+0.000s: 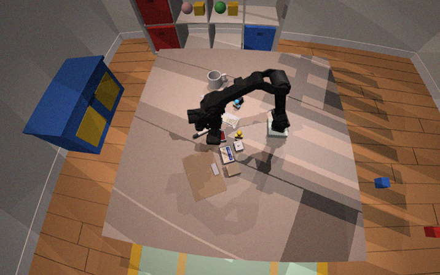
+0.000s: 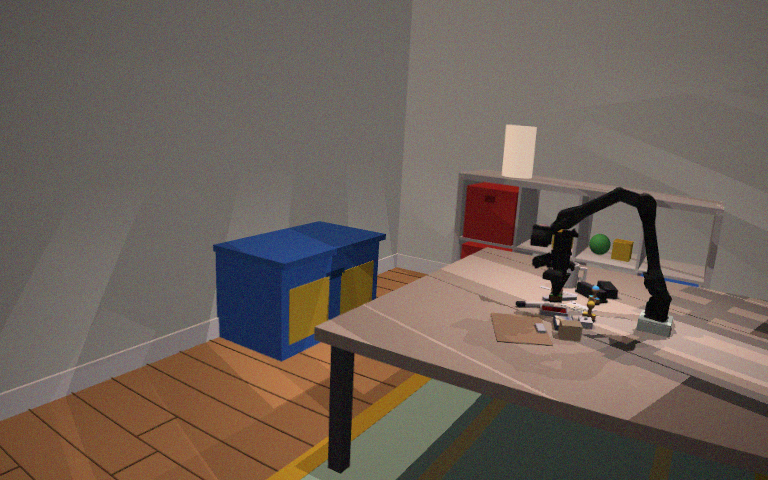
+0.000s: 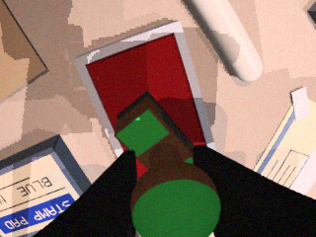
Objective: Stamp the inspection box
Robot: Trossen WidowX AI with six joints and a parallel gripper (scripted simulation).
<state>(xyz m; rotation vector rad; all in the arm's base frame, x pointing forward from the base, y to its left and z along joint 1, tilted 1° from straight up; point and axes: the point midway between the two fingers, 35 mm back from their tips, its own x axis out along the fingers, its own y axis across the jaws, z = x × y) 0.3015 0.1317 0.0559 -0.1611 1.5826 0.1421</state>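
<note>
The red ink pad lies 6 cm below my gripper tip. From my gripper tip the other things lie so: yellow-knobbed stamp (11 cm behind, 3 cm to the right, 4 cm below); green-knobbed stamp (right at my gripper tip); white marker (9 cm ahead, 5 cm below).
</note>
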